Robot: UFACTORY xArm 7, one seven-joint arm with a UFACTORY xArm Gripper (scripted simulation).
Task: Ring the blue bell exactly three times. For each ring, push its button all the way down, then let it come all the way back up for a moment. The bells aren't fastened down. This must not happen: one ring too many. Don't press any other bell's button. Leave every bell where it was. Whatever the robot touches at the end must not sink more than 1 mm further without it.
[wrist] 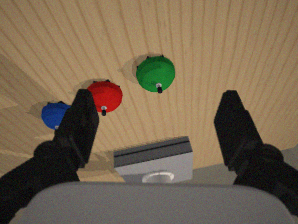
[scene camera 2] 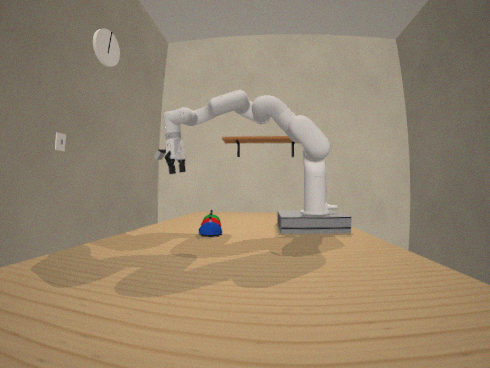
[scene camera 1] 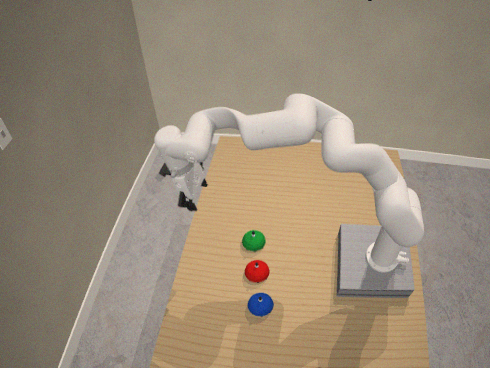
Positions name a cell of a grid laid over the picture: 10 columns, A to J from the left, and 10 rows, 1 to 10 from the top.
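Note:
You'd find my gripper at (scene camera 1: E6), and the wrist view has it too, at (wrist: F5). I can also see a green bell (wrist: F4), and there's a red bell (wrist: D5) here with it.

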